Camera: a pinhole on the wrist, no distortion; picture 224 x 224 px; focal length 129.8 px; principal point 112.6 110.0 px. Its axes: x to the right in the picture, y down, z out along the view. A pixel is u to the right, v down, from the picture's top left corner.
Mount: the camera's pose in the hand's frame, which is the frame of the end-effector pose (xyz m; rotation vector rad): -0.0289 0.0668 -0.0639 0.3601 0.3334 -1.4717
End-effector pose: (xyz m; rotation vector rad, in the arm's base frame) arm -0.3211 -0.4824 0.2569 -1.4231 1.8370 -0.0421
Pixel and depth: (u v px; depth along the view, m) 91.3 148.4 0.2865
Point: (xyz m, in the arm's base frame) -0.1870 -0.4369 0.0836
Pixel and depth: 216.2 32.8 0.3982
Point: 0.1073 -0.3674 0.4805
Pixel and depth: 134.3 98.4 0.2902
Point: -0.1303 -0.4035 0.2142
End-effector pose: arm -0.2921 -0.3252 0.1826 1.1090 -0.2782 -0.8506
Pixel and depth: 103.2 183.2 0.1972
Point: -0.3108 -0.4660 0.2232
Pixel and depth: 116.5 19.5 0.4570
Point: -0.7930 -0.3275 0.2603
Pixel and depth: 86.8 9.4 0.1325
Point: -0.4058 -0.2671 0.2616
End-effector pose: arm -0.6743 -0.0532 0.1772 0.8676 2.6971 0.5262
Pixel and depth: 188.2 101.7 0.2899
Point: -0.7103 -0.2023 -0.0175
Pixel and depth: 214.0 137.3 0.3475
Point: -0.8408 -0.2244 -0.0862
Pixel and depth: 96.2 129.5 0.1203
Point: -0.6317 -0.0247 0.1445
